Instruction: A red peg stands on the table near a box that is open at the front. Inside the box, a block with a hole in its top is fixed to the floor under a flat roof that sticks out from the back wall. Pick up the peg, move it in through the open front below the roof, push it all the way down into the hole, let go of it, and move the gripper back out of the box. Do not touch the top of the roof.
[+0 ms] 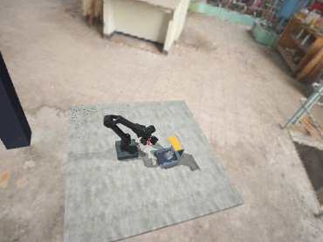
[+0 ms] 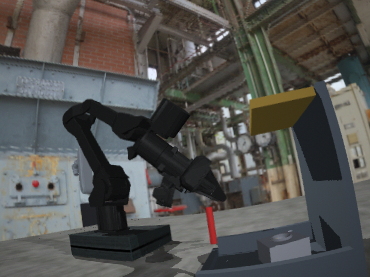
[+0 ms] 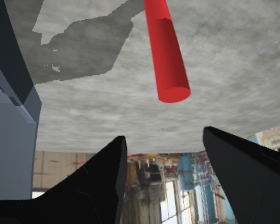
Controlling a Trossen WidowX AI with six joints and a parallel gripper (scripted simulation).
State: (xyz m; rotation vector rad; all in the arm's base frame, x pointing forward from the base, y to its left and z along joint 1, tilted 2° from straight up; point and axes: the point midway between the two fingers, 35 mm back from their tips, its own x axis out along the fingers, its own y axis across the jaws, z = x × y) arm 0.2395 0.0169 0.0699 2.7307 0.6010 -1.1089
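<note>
The red peg is 50 mm below my gripper tip, 30 mm behind it and 10 mm to the right of it. From my gripper tip the other things lie so: back wall (190 mm to the right, 160 mm ahead, 10 mm above); yellow roof (190 mm to the right, 120 mm ahead, 100 mm above).
</note>
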